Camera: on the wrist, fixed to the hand. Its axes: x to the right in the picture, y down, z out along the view.
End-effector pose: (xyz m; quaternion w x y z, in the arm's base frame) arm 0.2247 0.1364 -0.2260 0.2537 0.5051 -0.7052 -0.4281
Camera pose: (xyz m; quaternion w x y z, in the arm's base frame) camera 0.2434 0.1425 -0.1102 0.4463 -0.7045 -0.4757 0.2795
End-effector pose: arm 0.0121 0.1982 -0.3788 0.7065 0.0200 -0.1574 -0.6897
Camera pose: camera 0.1181 0.2098 -0.4281 0.6755 -0.1370 0.0103 0.7245
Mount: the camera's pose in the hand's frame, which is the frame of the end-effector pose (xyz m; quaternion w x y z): -0.0211 0.0911 -0.0711 0.0268 0.0034 -0.0336 -0.9991
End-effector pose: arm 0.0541 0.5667 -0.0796 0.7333 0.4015 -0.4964 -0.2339
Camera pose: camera 0.1058 0.6595 -0.0293 0.2321 -0.5013 -0.3624 0.7507
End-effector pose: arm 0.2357 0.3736 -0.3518 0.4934 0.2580 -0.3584 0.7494
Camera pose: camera 0.1572 0.3948 -0.4365 0.7490 0.3918 0.2341 -0.4803
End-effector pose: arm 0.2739 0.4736 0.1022 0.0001 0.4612 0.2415 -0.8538
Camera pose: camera 0.3623 0.4178 0.0487 0.8465 0.2576 -0.4643 0.0393
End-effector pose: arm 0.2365 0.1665 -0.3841 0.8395 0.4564 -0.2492 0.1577
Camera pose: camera 0.1937 0.2744 -0.3660 0.1701 0.2693 0.4216 -0.8490
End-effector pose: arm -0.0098 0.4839 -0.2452 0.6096 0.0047 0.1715 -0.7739
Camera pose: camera 0.0674 0.5050 -0.3312 0.7511 0.1951 0.0138 0.6305
